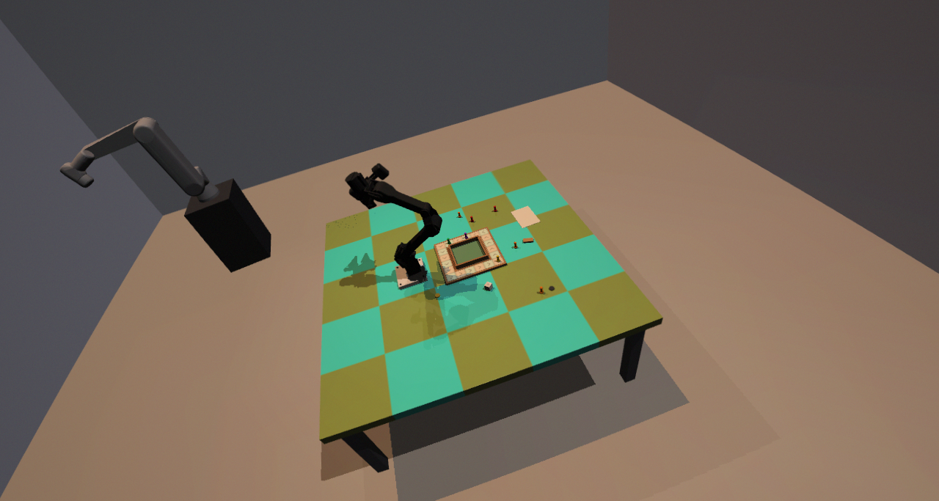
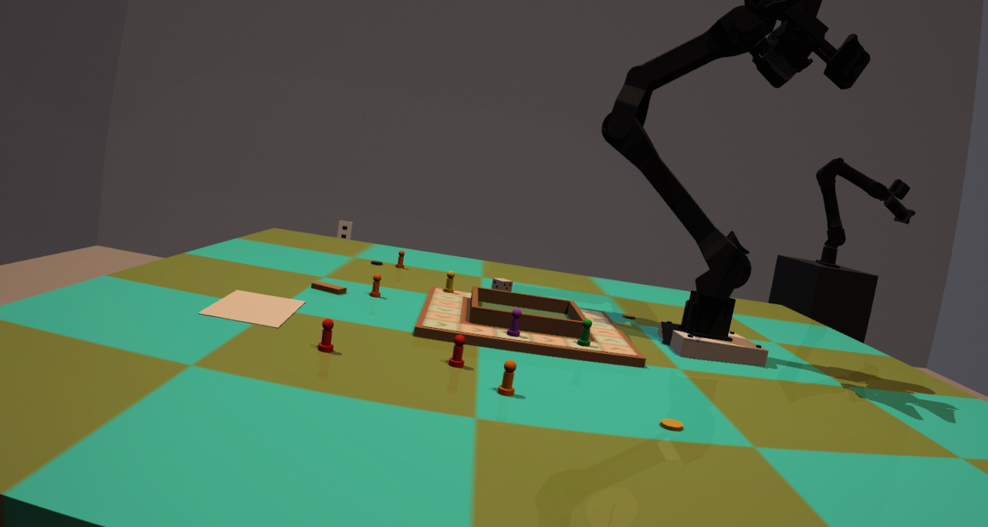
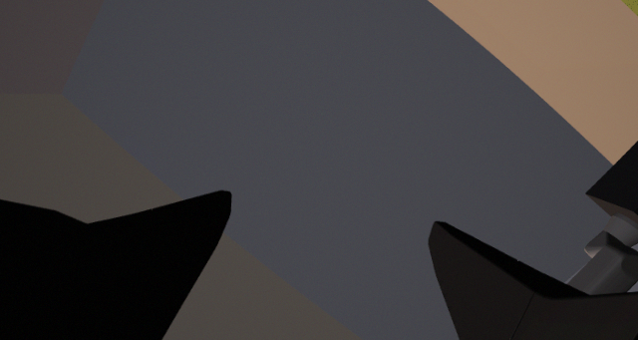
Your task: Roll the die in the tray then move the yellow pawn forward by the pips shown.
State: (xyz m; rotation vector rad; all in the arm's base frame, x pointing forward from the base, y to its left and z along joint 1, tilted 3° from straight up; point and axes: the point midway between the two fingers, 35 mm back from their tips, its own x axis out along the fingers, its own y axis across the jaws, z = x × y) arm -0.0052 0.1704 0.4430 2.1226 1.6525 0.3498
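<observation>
Now: gripper tip 46 cm to the left of the white die, 46 cm above it and 28 cm short of it. The rest, counted from my gripper tip: sunken tray: 47 cm below, 28 cm ahead, 22 cm to the right; then green pawn: 45 cm below, 22 cm ahead, 10 cm to the right; then purple pawn: 45 cm below, 31 cm ahead, 11 cm to the right.
</observation>
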